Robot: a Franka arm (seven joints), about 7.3 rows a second.
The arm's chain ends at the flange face. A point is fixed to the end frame.
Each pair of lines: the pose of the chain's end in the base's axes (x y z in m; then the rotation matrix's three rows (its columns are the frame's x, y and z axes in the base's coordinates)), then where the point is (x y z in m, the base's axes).
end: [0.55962 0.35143 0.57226], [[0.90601 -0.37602 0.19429], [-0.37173 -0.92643 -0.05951], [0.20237 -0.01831 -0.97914]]
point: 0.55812 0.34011 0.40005
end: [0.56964 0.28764 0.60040], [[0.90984 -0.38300 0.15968], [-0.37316 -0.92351 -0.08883], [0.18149 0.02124 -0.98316]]
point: 0.56207 0.27146 0.42874
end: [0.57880 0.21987 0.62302], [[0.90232 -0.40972 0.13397], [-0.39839 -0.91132 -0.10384], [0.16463 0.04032 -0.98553]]
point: 0.56675 0.20213 0.45177
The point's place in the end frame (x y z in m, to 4 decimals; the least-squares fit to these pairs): -0.0320 0.0142 0.1690
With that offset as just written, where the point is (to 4 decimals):
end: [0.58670 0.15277 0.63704], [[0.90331 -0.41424 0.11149], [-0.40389 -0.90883 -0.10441], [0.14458 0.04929 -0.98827]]
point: 0.5708 0.1351 0.4661
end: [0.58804 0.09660 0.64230], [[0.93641 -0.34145 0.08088], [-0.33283 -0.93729 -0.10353], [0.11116 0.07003 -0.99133]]
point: 0.5669 0.0764 0.4722
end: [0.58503 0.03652 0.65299], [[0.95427 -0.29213 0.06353], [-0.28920 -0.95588 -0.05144], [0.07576 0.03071 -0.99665]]
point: 0.5611 0.0235 0.4826
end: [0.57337 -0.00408 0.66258], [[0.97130 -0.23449 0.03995], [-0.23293 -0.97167 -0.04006], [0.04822 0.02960 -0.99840]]
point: 0.5457 -0.0172 0.4927
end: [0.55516 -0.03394 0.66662], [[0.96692 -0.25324 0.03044], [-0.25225 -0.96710 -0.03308], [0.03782 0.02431 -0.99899]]
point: 0.5258 -0.0452 0.4969
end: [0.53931 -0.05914 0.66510], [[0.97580 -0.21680 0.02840], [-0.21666 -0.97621 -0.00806], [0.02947 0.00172 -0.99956]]
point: 0.5098 -0.0674 0.4953
